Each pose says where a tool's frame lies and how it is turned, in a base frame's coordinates. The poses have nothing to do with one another.
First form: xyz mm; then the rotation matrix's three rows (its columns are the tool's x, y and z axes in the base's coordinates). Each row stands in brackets.
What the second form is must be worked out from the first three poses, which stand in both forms.
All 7 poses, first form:
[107, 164, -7], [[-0.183, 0.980, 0.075], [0.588, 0.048, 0.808], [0.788, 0.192, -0.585]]
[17, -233, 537], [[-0.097, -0.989, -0.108], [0.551, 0.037, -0.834], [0.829, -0.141, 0.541]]
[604, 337, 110], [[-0.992, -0.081, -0.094], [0.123, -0.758, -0.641], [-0.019, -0.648, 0.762]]
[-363, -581, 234], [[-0.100, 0.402, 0.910], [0.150, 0.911, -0.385], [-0.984, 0.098, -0.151]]
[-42, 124, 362], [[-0.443, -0.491, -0.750], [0.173, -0.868, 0.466], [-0.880, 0.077, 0.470]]
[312, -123, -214], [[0.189, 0.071, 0.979], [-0.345, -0.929, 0.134], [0.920, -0.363, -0.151]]
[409, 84, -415], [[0.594, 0.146, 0.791], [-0.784, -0.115, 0.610], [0.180, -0.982, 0.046]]
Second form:
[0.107, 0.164, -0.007], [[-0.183, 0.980, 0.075], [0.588, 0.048, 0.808], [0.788, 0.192, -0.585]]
[0.017, -0.233, 0.537], [[-0.097, -0.989, -0.108], [0.551, 0.037, -0.834], [0.829, -0.141, 0.541]]
[0.604, 0.337, 0.110], [[-0.992, -0.081, -0.094], [0.123, -0.758, -0.641], [-0.019, -0.648, 0.762]]
[-0.363, -0.581, 0.234], [[-0.100, 0.402, 0.910], [0.150, 0.911, -0.385], [-0.984, 0.098, -0.151]]
[-0.042, 0.124, 0.362], [[-0.443, -0.491, -0.750], [0.173, -0.868, 0.466], [-0.880, 0.077, 0.470]]
[0.312, -0.123, -0.214], [[0.189, 0.071, 0.979], [-0.345, -0.929, 0.134], [0.920, -0.363, -0.151]]
[0.409, 0.084, -0.415], [[0.594, 0.146, 0.791], [-0.784, -0.115, 0.610], [0.180, -0.982, 0.046]]

